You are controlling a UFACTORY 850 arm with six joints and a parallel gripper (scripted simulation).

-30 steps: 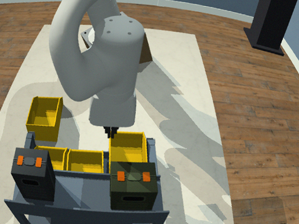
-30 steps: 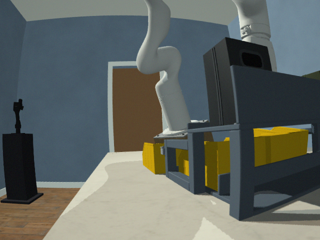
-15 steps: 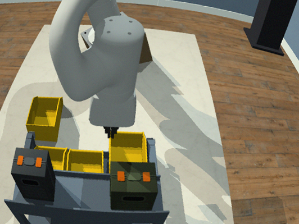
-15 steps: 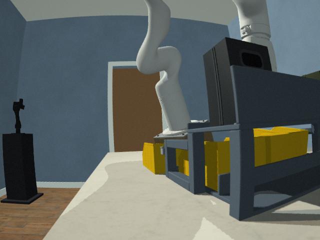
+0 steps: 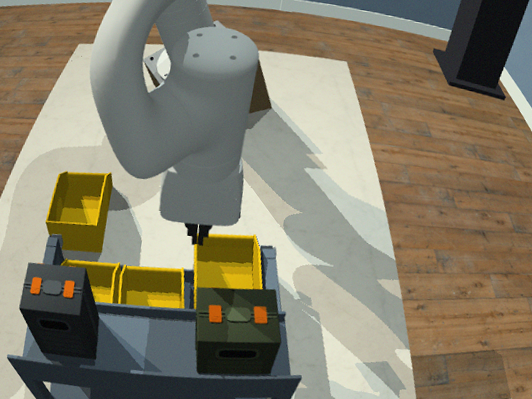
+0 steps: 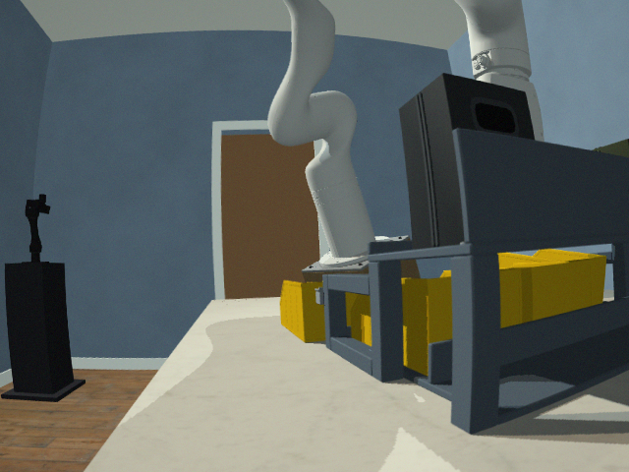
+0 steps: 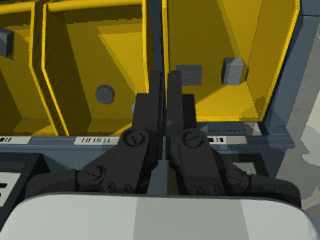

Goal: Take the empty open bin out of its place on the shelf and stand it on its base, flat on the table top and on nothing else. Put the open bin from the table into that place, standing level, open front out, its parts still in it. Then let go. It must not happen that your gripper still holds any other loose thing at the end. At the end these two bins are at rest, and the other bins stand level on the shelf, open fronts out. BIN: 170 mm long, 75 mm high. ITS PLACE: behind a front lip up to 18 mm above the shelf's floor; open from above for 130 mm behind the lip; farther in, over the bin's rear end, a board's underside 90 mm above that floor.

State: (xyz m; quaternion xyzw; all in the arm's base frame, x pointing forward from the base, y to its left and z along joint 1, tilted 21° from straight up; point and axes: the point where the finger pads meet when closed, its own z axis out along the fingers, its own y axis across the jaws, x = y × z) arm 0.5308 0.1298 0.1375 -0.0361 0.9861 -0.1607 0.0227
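The shelf lip lies 40 mm behind my hand, 70 mm to the right of it and 170 mm below it. The rest, counted from my hand: dark grey case (160 mm ahead, 170 mm to the right, 20 mm below); green case (140 mm ahead, 60 mm to the left, 30 mm below).
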